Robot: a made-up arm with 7 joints.
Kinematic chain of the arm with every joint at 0, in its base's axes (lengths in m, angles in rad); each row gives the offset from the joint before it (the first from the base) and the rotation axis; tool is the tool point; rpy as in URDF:
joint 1: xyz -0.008 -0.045 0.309 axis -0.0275 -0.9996 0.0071
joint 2: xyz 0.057 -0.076 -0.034 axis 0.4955 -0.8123 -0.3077
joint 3: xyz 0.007 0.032 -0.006 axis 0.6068 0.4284 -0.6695
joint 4: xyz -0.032 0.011 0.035 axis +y
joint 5: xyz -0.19 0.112 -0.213 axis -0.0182 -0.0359 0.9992
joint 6: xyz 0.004 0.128 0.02 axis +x
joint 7: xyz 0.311 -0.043 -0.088 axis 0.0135 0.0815 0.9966
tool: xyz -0.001 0.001 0.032 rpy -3.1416 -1.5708 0
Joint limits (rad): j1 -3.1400..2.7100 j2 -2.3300..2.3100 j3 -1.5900..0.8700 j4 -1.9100..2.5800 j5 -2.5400..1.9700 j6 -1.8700..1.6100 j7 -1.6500..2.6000
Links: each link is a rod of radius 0.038 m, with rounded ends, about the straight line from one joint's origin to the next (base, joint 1, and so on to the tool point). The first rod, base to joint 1, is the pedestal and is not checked.
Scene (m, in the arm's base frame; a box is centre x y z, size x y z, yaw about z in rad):
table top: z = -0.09
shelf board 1: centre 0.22 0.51 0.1 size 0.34 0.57 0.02 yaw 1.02
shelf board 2: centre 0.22 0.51 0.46 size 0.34 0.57 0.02 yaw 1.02
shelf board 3: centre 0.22 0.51 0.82 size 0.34 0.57 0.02 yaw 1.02
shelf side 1: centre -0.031 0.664 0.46 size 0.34 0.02 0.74 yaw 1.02
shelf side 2: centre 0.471 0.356 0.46 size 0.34 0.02 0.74 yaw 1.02
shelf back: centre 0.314 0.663 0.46 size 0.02 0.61 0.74 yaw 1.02
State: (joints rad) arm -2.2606 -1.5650 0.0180 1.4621 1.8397 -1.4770 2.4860
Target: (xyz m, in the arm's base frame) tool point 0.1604 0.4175 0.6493
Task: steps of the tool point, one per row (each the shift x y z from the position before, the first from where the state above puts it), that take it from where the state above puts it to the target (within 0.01 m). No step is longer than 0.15 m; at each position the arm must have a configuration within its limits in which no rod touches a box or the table.
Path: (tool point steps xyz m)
1: -0.0599 -0.0123 0.0421
2: -0.0467 -0.0295 0.0173
3: -0.0253 -0.0413 -0.0038
4: -0.0020 -0.0492 -0.0211
5: 0.0177 -0.0568 -0.0345
6: -0.0199 0.0309 0.0185
7: -0.0225 0.0287 0.0449
8: -0.0083 0.0158 0.0774
9: 0.0270 -0.0100 0.1017
10: 0.0775 -0.0476 0.1009
11: 0.0447 0.0239 0.0221
12: 0.0308 0.0317 0.0074
13: 0.0142 0.0392 -0.0075
14: -0.0048 0.0435 -0.0220

